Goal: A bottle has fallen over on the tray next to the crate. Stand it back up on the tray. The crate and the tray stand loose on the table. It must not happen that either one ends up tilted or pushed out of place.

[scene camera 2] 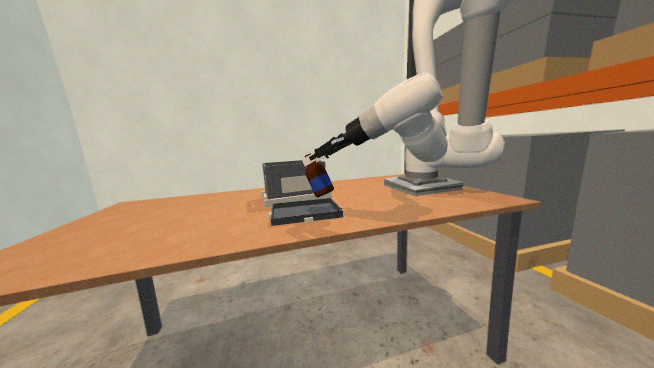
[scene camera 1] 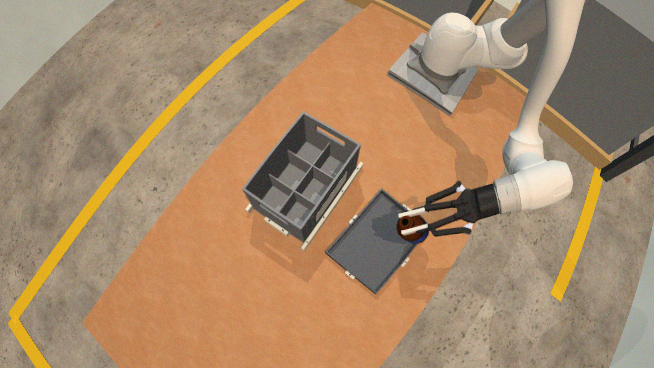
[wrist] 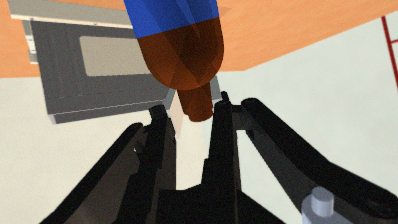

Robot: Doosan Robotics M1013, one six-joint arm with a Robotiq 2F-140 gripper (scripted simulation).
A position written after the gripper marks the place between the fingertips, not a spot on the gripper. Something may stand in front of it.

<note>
In view: the gripper (scene camera 1: 401, 224), a grey tray (scene camera 1: 372, 249) and a grey crate (scene camera 1: 324, 177).
The grey tray shows as well in scene camera 2 (scene camera 2: 320, 209). The grey crate also shows in scene camera 2 (scene camera 2: 282, 179) and in the wrist view (wrist: 82, 67). The gripper shows as well in scene camera 2 (scene camera 2: 307, 162) and in the wrist view (wrist: 196, 92). The wrist view misses the grey tray: it is out of frame.
</note>
